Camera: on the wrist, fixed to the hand. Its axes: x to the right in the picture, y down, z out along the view.
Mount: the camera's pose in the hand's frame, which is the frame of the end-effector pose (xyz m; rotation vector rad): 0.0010 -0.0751 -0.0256 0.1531 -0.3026 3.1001
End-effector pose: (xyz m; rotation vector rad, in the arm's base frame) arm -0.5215 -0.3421 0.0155 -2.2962 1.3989 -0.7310
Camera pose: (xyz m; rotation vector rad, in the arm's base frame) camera -0.4830 -0.3101 0.0770 1.2078 2.0294 0.5892
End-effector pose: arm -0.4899 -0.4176 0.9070 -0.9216 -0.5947 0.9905
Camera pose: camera -0.4365 -0.4443 0.9592 0.4809 -0.9037 -1.9669
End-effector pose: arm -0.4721 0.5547 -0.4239 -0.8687 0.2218 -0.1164
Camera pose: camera -0.4781 0.4873 -0.3824 0.4157 0.9723 2.7505
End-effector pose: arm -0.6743 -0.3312 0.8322 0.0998 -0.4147 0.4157
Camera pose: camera -0.6331 -0.3947 0.8085 0.3764 0.3714 -2.6565
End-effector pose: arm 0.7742 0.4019 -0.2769 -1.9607 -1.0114 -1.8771
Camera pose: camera 0.7074 0.4414 -0.2934 -0.9319 1.4150 0.4475
